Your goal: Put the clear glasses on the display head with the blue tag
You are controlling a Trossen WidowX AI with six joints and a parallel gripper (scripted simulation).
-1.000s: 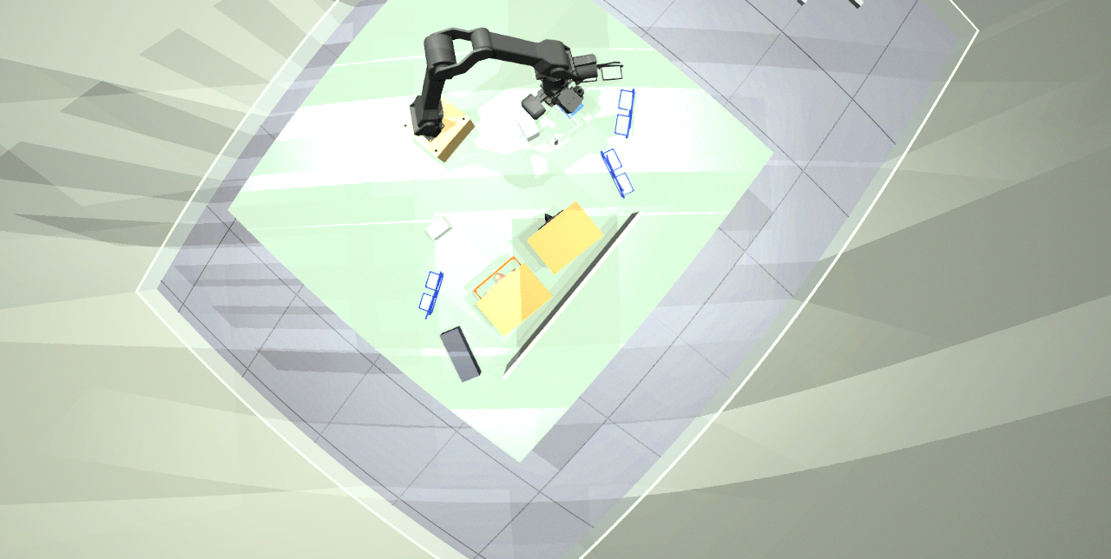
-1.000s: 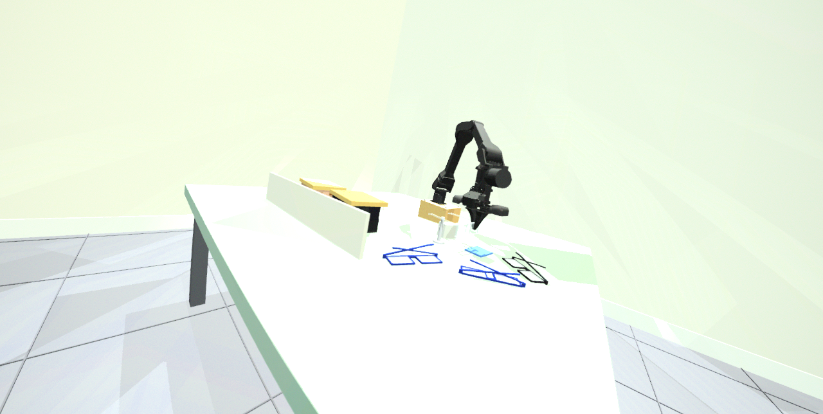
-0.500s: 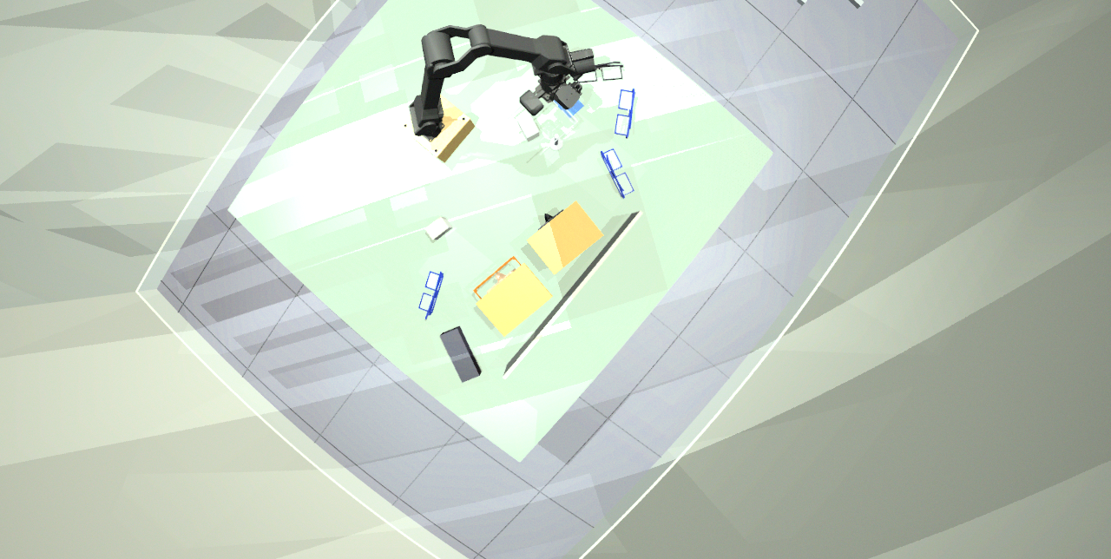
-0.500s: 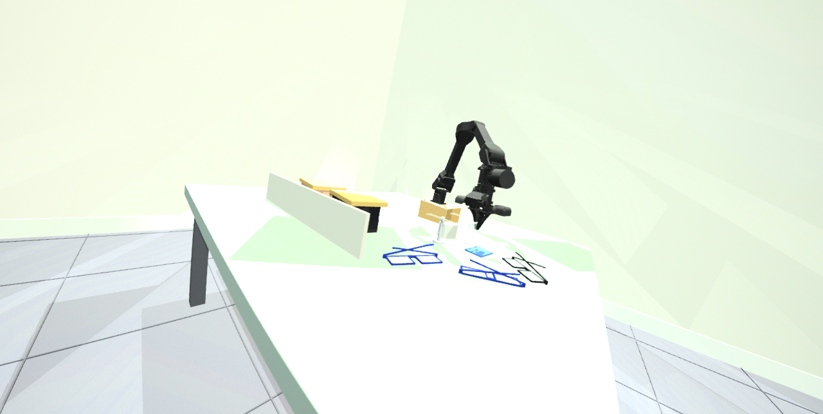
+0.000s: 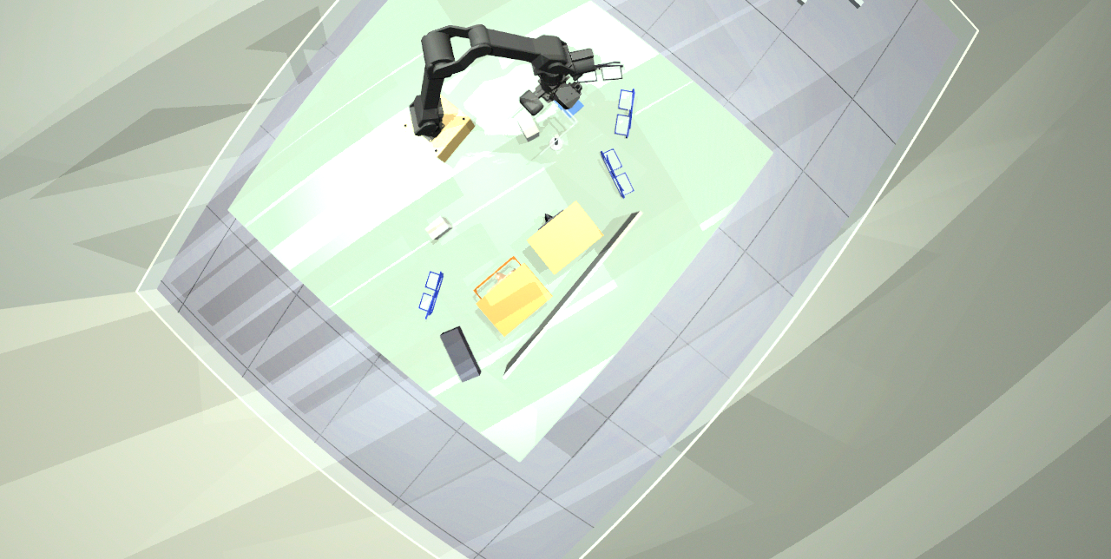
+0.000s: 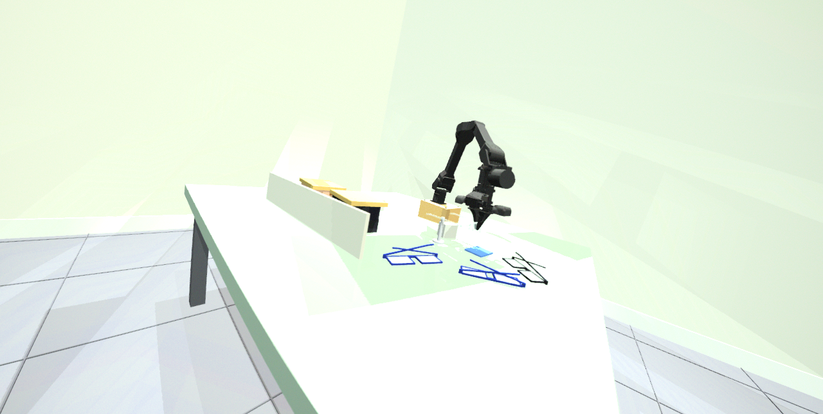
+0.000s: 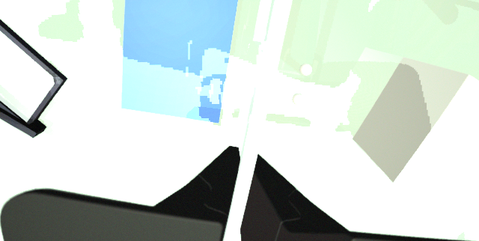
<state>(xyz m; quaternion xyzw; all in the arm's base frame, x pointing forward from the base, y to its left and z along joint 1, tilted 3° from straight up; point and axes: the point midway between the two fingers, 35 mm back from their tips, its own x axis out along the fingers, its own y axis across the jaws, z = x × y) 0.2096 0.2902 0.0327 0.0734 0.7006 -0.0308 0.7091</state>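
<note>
Right now my gripper tip is 40 mm short of the blue tag, 40 mm to the right of it and 60 mm above it. Also, from my gripper tip: long panel (410 mm ahead, 400 mm to the right, 10 mm below); black display head (260 mm ahead, 290 mm to the right); small post (90 mm ahead, 90 mm to the right, 40 mm below).
</note>
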